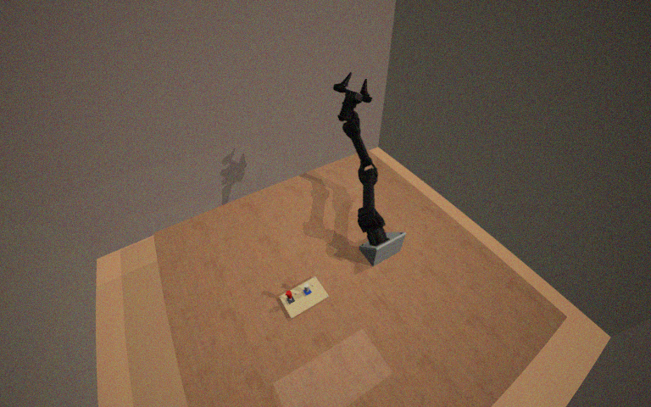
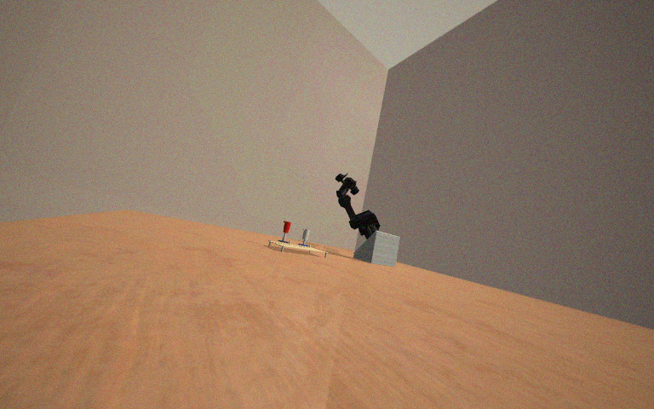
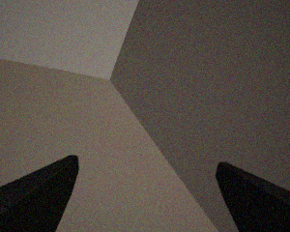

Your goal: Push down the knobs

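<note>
My gripper tip is 580 mm short of the grey knob, 610 mm to the right of it and 460 mm above it. From my gripper tip the other things lie so: red knob 650 mm ahead, 610 mm to the left, 450 mm below.
</note>
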